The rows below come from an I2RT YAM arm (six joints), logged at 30 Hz.
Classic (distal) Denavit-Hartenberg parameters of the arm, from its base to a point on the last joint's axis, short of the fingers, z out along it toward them. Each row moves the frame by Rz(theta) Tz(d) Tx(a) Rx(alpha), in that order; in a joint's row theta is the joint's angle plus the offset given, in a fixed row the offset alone. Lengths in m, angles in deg.
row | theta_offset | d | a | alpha
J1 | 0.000 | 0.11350 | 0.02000 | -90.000
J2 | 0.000 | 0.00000 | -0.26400 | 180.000
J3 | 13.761 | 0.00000 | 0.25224 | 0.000
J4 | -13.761 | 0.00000 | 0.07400 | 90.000
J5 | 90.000 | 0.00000 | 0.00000 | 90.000
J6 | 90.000 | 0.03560 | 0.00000 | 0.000
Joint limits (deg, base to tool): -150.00..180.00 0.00..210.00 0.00..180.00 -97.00..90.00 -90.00..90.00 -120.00..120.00
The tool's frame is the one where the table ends.
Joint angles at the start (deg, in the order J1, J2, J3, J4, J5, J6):
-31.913, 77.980, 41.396, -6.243, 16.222, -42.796
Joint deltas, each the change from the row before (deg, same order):
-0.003, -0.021, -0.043, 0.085, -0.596, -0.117
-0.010, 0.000, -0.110, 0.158, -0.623, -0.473
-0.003, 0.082, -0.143, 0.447, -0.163, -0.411
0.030, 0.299, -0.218, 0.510, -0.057, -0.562
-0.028, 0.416, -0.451, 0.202, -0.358, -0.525
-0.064, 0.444, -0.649, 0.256, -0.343, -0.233
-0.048, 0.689, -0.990, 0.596, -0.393, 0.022
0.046, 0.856, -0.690, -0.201, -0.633, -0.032
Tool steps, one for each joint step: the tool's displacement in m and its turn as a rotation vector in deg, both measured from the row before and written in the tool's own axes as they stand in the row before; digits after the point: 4 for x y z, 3 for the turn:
-0.0002, 0.0003, 0.0000, -0.394, -0.448, -0.098
0.0000, 0.0005, 0.0002, -0.419, -0.454, -0.454
0.0000, 0.0003, 0.0005, 0.031, -0.266, -0.352
0.0004, 0.0011, 0.0015, -0.058, -0.054, -0.583
0.0019, 0.0028, 0.0023, -0.696, 0.224, -0.674
0.0028, 0.0036, 0.0027, -0.791, 0.372, -0.396
0.0039, 0.0053, 0.0040, -1.004, 0.494, -0.205
0.0035, 0.0058, 0.0040, -1.668, 0.723, -0.468

